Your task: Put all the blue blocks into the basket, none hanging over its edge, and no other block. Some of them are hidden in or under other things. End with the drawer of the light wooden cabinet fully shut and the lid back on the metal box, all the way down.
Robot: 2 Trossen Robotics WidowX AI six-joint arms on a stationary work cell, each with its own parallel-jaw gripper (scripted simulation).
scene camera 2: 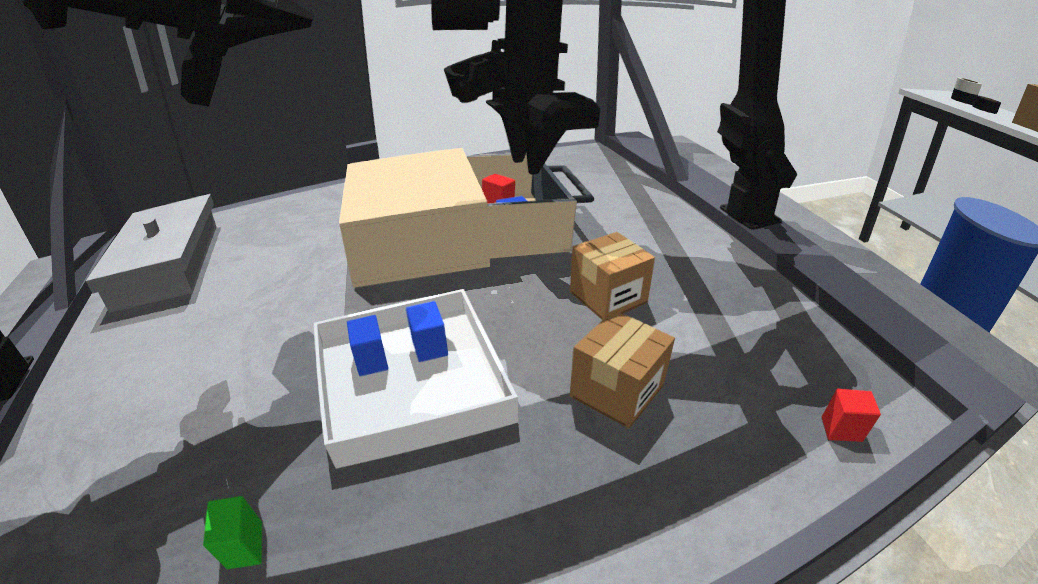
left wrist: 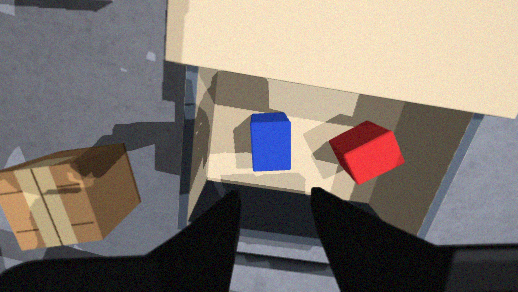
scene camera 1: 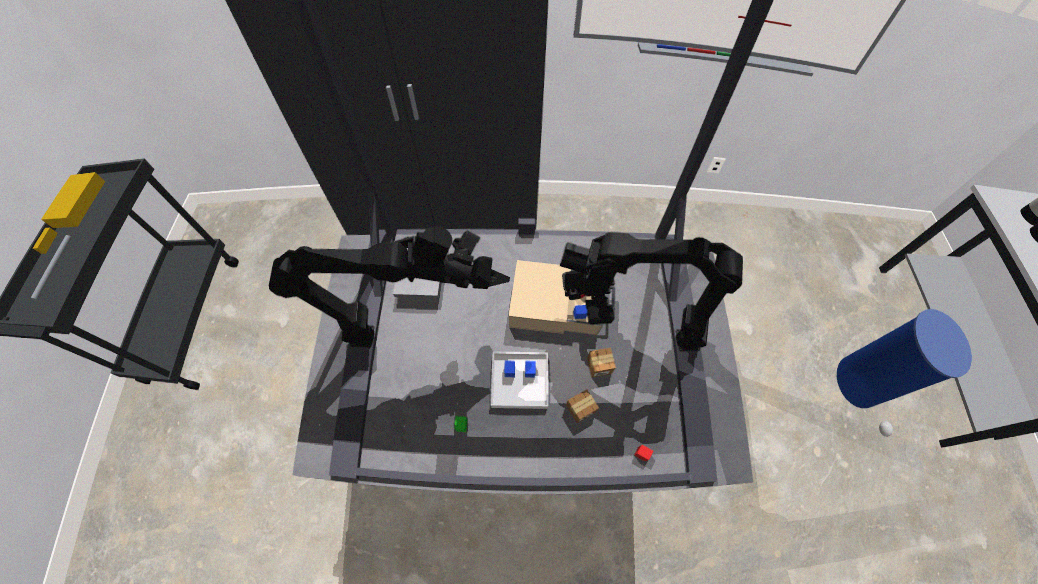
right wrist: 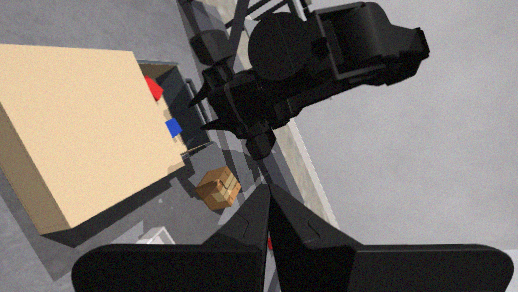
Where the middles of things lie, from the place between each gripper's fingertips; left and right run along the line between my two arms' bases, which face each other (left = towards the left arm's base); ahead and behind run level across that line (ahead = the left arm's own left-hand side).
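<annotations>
Counting from my left hand, I find the drawer (scene camera 2: 545,226) 9 cm below, 1 cm to the right and 3 cm behind. The light wooden cabinet (scene camera 2: 411,216) is also 9 cm below that left hand, 3 cm behind it and 7 cm to the right of it, while the white basket (scene camera 2: 471,374) sits 11 cm below it, 19 cm ahead of it and 18 cm to the right of it.
My right gripper is 260 mm above the light wooden cabinet, 80 mm past it and 170 mm to the right of it. From my right hand, the drawer is 260 mm below, 230 mm to the left and 70 mm behind, and the white basket is 280 mm below, 60 mm to the left and 150 mm ahead.
</annotations>
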